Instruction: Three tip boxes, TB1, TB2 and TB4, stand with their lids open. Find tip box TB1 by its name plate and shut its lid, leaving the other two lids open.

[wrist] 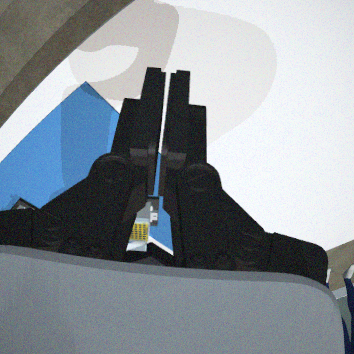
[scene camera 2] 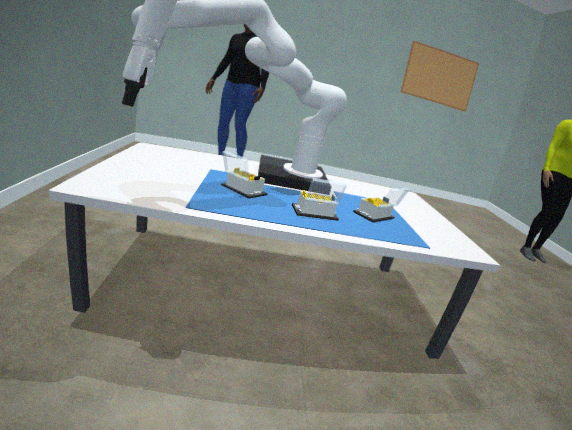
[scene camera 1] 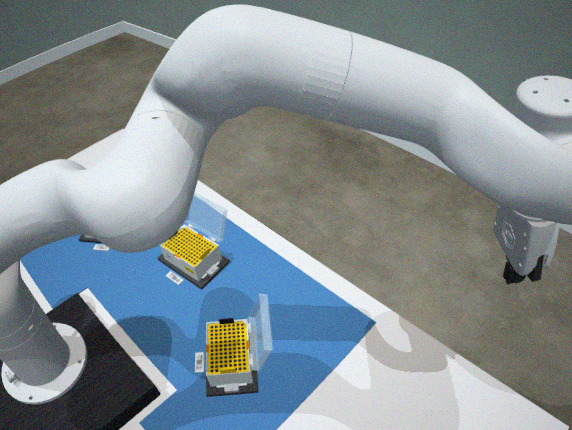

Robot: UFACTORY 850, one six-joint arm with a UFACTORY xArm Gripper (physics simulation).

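The near tip box has its clear lid standing open. The middle tip box has its lid open too. The third box has a raised lid; in scene camera 1 the arm hides it except a bit of its base. The name plates are too small to read. My gripper is shut and empty, high above and well away from the boxes. Part of a yellow tip rack shows between its finger linkages.
The boxes stand on a blue mat on the white table. The arm base is on a black plate. My arm spans above the mat. Two people stand beyond the table.
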